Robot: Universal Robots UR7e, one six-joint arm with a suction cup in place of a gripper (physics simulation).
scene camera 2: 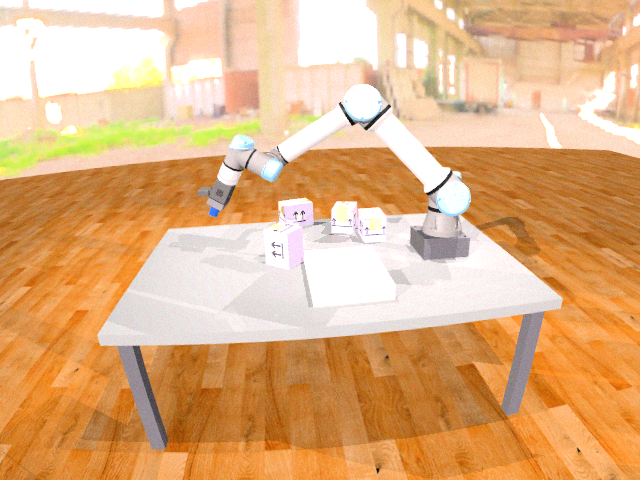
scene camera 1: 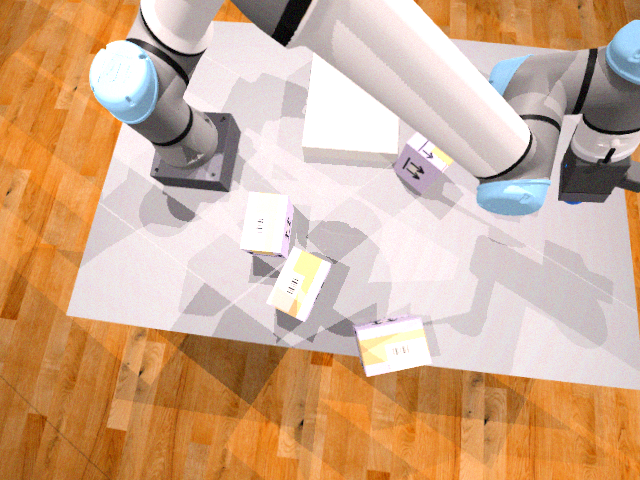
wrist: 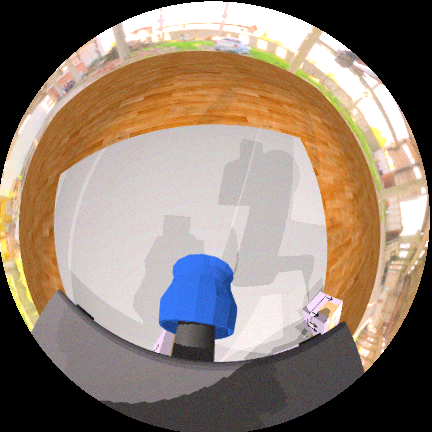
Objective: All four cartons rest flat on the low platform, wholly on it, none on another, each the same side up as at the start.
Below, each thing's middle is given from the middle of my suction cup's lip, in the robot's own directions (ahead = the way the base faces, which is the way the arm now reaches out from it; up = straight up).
Right now the low white platform [scene camera 1: 342, 121] is 47 cm behind my suction cup, 22 cm to the left of it and 15 cm below it.
